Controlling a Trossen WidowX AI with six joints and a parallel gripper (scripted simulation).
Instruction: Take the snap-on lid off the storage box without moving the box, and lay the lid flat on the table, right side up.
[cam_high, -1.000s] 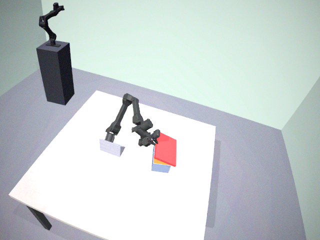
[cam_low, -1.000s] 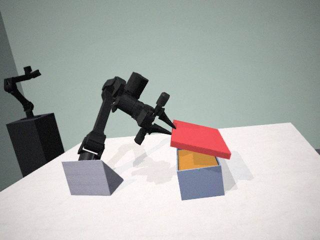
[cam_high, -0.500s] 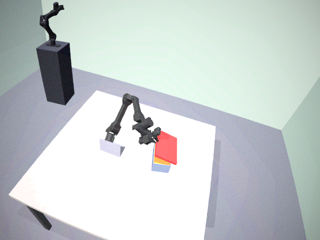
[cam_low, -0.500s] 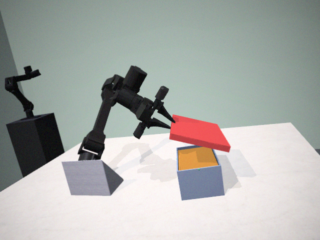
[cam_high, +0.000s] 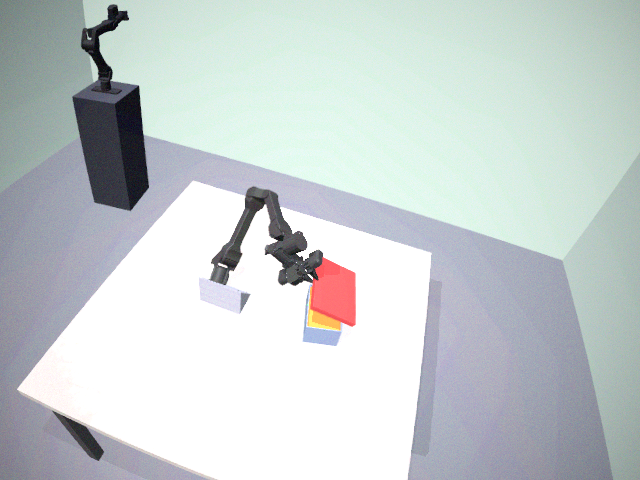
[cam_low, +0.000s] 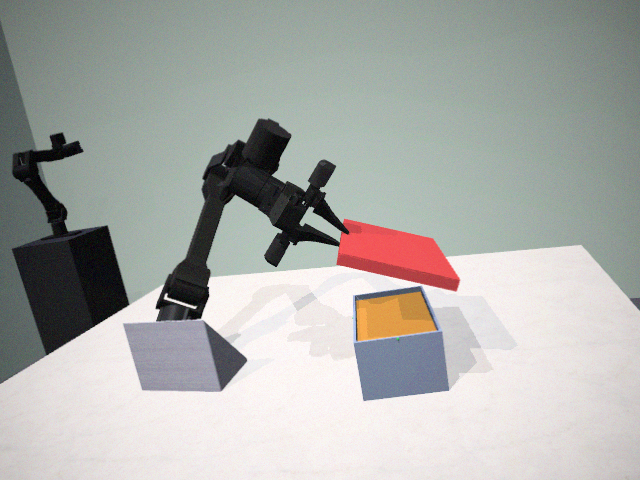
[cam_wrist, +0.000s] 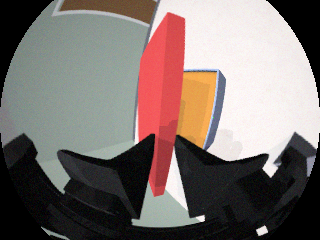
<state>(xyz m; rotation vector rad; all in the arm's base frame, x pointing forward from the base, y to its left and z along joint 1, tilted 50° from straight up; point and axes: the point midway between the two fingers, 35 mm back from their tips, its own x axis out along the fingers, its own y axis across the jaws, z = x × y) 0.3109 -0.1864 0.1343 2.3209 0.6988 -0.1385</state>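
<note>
Right now the red lid is 70 mm ahead of my gripper tip, 30 mm below it and 10 mm to the left of it. Also, from my gripper tip: blue-grey storage box (180 mm below, 60 mm ahead).
</note>
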